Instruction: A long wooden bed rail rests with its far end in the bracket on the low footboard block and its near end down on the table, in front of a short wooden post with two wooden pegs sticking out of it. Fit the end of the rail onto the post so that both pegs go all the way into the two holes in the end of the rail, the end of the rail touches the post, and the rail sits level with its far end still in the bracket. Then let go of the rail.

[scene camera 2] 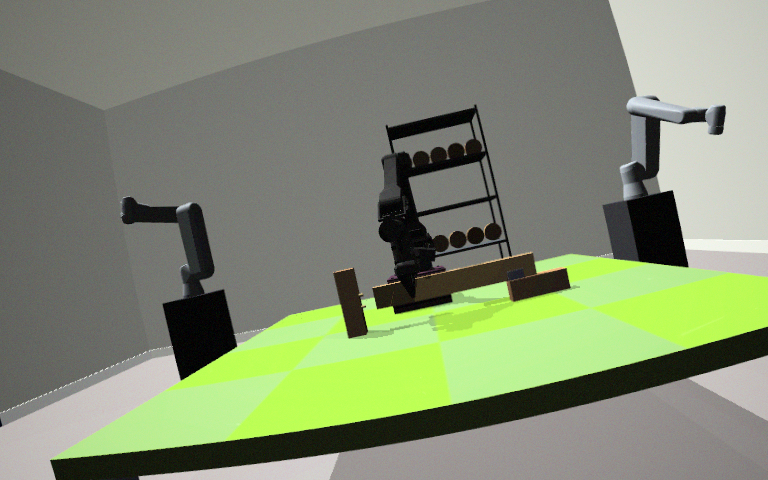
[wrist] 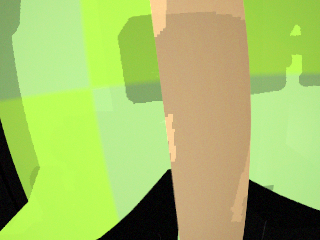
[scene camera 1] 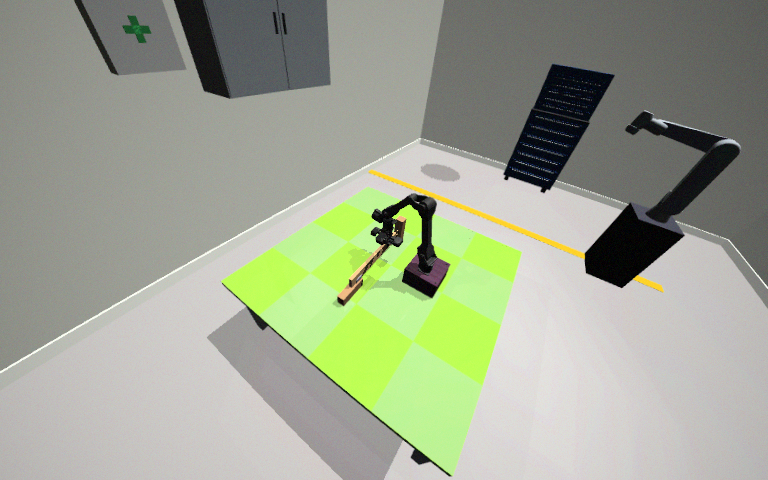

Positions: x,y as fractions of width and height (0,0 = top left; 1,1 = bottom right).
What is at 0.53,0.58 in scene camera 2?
The gripper.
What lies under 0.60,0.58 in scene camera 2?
A wooden rail.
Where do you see a wooden rail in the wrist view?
0.64,0.25
